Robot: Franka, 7 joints.
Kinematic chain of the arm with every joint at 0, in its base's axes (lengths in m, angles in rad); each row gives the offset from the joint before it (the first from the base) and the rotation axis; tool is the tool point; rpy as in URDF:
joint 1: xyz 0 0 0.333 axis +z
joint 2: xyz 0 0 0 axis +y
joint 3: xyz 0 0 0.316 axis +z
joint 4: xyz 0.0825 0 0 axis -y
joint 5: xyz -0.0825 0 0.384 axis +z
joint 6: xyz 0 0 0 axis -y
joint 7: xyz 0.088 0 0 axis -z
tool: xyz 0 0 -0.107 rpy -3.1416 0 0
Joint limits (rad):
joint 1: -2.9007..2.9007
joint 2: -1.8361..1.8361
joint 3: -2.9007..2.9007
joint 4: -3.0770..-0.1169
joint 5: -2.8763..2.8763
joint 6: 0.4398..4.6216
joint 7: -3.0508..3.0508
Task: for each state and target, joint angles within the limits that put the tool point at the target. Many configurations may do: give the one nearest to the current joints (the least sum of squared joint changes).
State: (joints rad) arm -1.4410 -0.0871 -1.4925 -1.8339 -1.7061 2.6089 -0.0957
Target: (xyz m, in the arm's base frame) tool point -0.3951 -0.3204 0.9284
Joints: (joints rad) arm -1.2294 -0.1674 -1.1223 -1.2415 -1.6686 2.6890 -0.0957
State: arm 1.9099 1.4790 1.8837 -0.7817 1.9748 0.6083 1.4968
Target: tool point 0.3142 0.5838 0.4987
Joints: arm 1.0846 1.5081 2.0381 -0.3173 2.0474 0.4706 1.4968
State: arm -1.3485 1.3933 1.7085 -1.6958 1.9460 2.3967 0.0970
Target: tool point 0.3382 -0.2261 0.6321
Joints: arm -1.9858 1.8097 2.1868 -2.3864 1.9027 2.3051 0.0970
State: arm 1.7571 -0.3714 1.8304 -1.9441 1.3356 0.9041 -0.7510
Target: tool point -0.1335 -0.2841 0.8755
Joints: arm 1.9084 0.3307 2.3168 -1.4213 1.4936 0.6870 -0.7510
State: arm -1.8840 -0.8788 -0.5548 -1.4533 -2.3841 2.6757 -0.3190
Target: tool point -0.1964 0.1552 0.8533
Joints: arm -2.1127 -1.3494 -0.5403 -1.9731 -2.4506 2.9827 -0.3190
